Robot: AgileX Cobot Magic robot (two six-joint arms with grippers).
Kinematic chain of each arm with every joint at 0, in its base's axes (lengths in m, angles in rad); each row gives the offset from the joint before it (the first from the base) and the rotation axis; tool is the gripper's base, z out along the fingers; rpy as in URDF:
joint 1: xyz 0 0 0.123 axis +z
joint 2: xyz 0 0 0 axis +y
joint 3: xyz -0.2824 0 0.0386 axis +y
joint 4: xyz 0.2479 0 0.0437 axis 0.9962 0 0.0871
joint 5: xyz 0 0 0 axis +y
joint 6: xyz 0.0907 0 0.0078 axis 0.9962 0 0.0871
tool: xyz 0 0 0 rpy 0 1.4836 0
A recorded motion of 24 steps. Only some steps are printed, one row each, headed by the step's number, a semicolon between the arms.
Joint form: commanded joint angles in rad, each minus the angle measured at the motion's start. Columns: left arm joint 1, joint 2, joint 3, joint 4, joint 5, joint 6; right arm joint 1, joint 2, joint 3, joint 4, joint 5, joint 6.
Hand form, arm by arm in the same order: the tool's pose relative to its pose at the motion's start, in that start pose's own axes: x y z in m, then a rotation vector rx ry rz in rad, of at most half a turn. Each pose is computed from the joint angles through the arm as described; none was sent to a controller.
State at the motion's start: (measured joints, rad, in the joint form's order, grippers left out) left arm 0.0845 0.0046 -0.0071 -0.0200 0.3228 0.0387; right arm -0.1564 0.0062 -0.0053 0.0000 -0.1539 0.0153
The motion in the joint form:
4: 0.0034 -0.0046 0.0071 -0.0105 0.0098 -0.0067; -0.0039 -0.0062 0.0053 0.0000 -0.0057 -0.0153
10: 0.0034 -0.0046 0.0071 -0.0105 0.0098 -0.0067; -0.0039 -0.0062 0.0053 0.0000 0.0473 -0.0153
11: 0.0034 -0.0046 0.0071 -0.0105 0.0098 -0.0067; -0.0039 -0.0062 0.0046 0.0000 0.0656 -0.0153
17: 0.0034 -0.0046 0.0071 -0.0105 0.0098 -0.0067; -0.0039 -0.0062 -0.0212 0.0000 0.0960 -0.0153
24: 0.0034 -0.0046 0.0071 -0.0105 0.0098 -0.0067; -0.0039 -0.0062 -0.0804 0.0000 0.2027 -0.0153
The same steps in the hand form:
4: 0.0030 -0.0002 0.0004 0.0004 0.0122 -0.0175; 0.0008 -0.0002 -0.0006 0.0037 -0.0066 -0.0162
10: 0.0030 -0.0002 0.0004 0.0004 0.0122 -0.0175; 0.0056 -0.0003 -0.0007 0.0042 0.0464 -0.0161
11: 0.0030 -0.0002 0.0004 0.0004 0.0122 -0.0175; 0.0071 -0.0003 -0.0008 0.0043 0.0640 -0.0161
17: 0.0030 -0.0002 0.0004 0.0004 0.0122 -0.0175; 0.0010 -0.0002 -0.0005 0.0043 0.0686 -0.0161
24: 0.0030 -0.0002 0.0004 0.0004 0.0122 -0.0175; -0.0096 -0.0001 -0.0008 0.0047 0.1161 -0.0160

